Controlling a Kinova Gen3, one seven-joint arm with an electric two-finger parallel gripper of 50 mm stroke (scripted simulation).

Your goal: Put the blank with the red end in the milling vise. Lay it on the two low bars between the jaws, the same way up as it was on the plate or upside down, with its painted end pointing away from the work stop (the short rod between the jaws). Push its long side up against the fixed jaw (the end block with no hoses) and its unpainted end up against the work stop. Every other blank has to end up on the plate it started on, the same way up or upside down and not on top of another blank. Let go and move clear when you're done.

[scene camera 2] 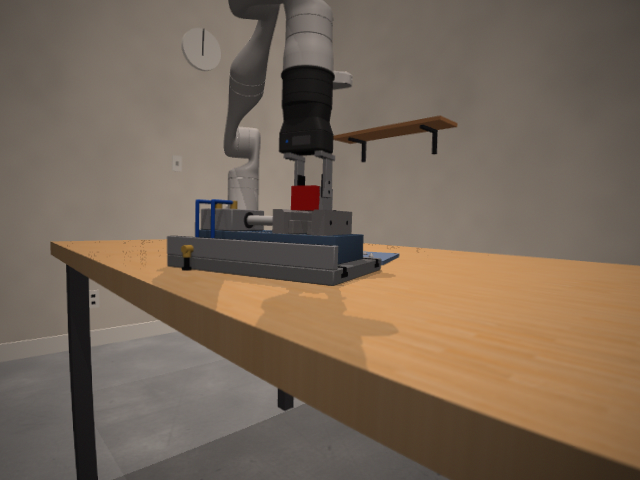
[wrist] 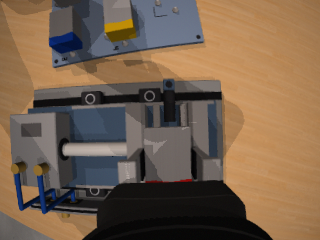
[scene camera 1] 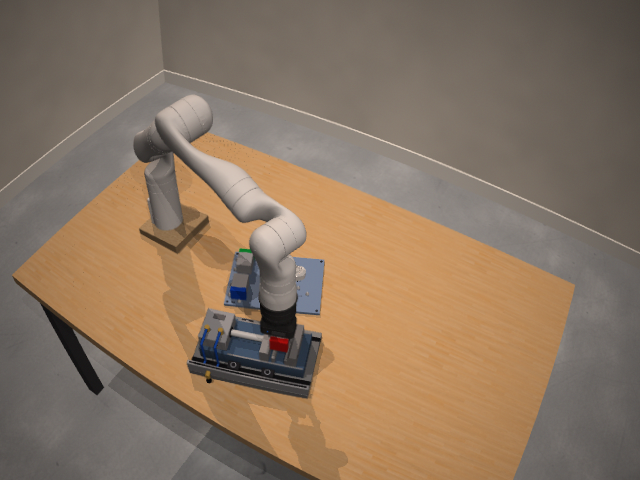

Labels:
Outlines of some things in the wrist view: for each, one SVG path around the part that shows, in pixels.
My gripper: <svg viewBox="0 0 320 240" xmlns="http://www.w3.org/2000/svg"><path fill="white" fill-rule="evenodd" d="M273 239L258 225L247 220L246 209L242 200L225 183L220 181L221 159L210 157L197 146L192 146L191 174L198 181L140 183L144 181L146 175L144 148L138 148L127 160L120 160L117 163L119 184L112 189L97 210L97 228L82 240Z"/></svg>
A blue-ended blank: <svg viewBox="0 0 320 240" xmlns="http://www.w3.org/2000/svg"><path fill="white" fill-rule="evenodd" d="M72 6L49 13L49 46L60 54L83 49L81 17Z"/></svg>

